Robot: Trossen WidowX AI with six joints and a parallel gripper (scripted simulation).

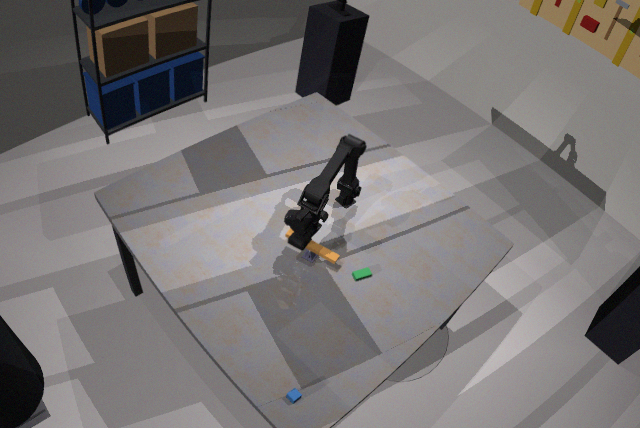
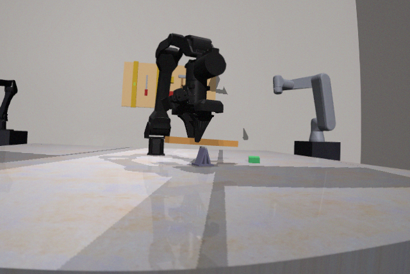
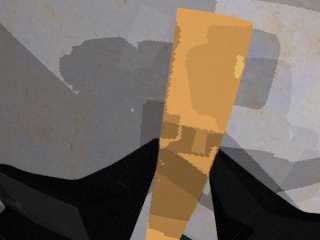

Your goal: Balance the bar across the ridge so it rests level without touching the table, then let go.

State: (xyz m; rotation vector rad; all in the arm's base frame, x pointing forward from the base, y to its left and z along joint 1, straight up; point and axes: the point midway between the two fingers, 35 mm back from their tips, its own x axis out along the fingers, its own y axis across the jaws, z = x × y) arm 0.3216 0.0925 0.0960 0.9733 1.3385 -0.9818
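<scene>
My gripper tip is 30 mm to the right of the orange bar and 10 mm past it. Also, from my gripper tip: green block (210 mm to the left, 100 mm behind, 50 mm below); blue block (420 mm ahead, 410 mm to the left, 50 mm below).
</scene>
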